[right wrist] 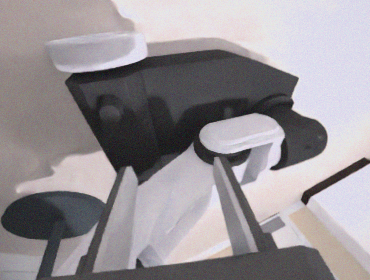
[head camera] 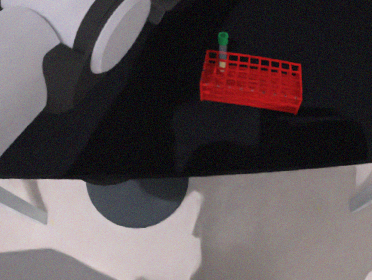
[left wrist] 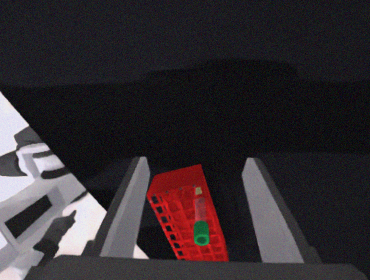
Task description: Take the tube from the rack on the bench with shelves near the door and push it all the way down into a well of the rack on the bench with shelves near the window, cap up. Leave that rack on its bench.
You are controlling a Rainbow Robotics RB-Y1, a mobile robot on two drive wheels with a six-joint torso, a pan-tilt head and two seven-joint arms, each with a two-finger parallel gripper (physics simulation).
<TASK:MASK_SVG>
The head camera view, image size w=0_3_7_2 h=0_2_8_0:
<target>red tube rack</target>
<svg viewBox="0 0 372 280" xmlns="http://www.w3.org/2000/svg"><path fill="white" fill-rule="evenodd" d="M206 50L200 80L201 101L208 100L251 106L297 115L302 103L301 64L227 52L227 60L218 59L219 51ZM271 61L279 62L279 68L271 67ZM261 60L268 60L269 66L261 65ZM251 58L259 59L259 64L250 63ZM240 56L248 57L248 63L240 62ZM229 56L238 56L238 60L229 60Z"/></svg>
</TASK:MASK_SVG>
